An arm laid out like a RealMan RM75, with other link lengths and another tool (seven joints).
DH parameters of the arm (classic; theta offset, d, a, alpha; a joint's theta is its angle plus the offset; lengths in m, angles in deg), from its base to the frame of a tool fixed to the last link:
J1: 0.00 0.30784 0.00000 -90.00
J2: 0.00 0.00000 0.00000 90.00
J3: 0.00 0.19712 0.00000 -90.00
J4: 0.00 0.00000 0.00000 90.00
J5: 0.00 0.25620 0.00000 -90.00
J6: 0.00 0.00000 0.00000 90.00
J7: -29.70 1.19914 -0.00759 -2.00
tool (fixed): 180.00 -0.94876 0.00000 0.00
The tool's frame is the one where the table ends.
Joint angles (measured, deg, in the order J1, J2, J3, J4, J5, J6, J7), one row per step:
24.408 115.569 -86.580 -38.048 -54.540 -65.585 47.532
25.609 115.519 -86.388 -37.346 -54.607 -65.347 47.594
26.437 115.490 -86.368 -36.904 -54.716 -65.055 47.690
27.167 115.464 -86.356 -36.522 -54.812 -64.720 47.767
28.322 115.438 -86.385 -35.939 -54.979 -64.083 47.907
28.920 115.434 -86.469 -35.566 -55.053 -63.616 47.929
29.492 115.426 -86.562 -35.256 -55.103 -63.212 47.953
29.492 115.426 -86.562 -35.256 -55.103 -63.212 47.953
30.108 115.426 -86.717 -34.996 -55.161 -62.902 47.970
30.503 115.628 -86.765 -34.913 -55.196 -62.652 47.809
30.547 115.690 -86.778 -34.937 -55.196 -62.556 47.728
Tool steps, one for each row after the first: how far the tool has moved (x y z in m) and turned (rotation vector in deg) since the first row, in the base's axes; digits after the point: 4 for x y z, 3 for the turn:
-0.0036 0.0032 -0.0009 -0.076 -0.199 0.283
-0.0060 0.0053 -0.0023 -0.203 -0.457 0.453
-0.0080 0.0074 -0.0036 -0.275 -0.729 0.557
-0.0111 0.0107 -0.0059 -0.388 -1.220 0.674
-0.0120 0.0126 -0.0076 -0.438 -1.589 0.625
-0.0133 0.0142 -0.0092 -0.482 -1.906 0.651
-0.0133 0.0142 -0.0092 -0.482 -1.906 0.651
-0.0157 0.0154 -0.0109 -0.594 -2.206 0.874
-0.0186 0.0160 -0.0127 -0.570 -2.299 1.144
-0.0191 0.0161 -0.0130 -0.512 -2.335 1.195

